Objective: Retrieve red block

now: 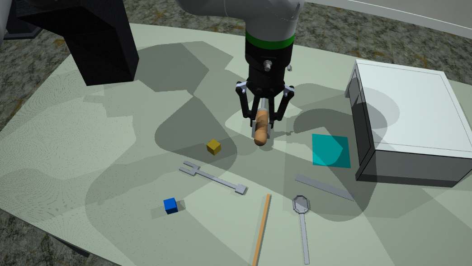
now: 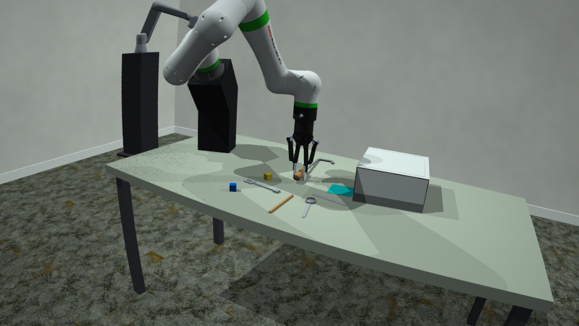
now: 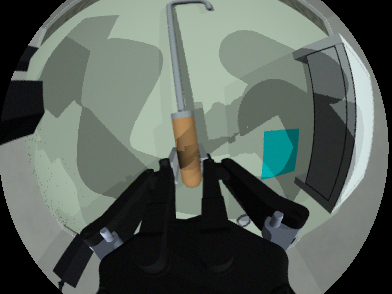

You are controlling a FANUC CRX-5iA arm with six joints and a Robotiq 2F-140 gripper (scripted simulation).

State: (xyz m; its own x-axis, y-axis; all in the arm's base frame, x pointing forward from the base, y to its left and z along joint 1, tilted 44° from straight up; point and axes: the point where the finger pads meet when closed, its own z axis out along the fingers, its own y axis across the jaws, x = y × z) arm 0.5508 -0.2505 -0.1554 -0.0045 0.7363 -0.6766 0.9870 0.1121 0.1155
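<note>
Now: the yellow cube 11 cm behind my hand, 6 cm to the right of it and 3 cm below it. Also, from my hand: teal square (19 cm ahead, 3 cm to the right, 4 cm below); then flat grey bar (17 cm ahead, 14 cm to the right, 4 cm below); then grey fork tool (10 cm behind, 14 cm to the right, 3 cm below).
</note>
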